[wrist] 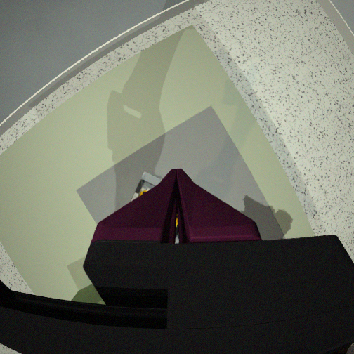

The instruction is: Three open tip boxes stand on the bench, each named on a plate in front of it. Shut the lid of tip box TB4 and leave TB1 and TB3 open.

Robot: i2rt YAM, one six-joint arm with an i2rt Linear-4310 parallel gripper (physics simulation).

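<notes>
My gripper (176, 177) is shut and empty, its dark red fingertips together above the grey mat. A tip box (144, 192) lies mostly hidden behind the left finger. A pale grey, see-through edge of it and a bit of yellow-orange show left of the fingertips, and some yellow shows through the slit between the fingers. From its place on the mat it looks like TB4, but its name plate is hidden. How far its lid stands open cannot be told. TB1 and TB3 do not show in the wrist view.
The grey mat (195, 135) lies on a larger pale green mat (45, 175) on the speckled bench (285, 65). The bench's curved edge (90, 50) runs across the upper left. A dark green patch shows at the lower left beside the gripper body. Arm shadows cross both mats.
</notes>
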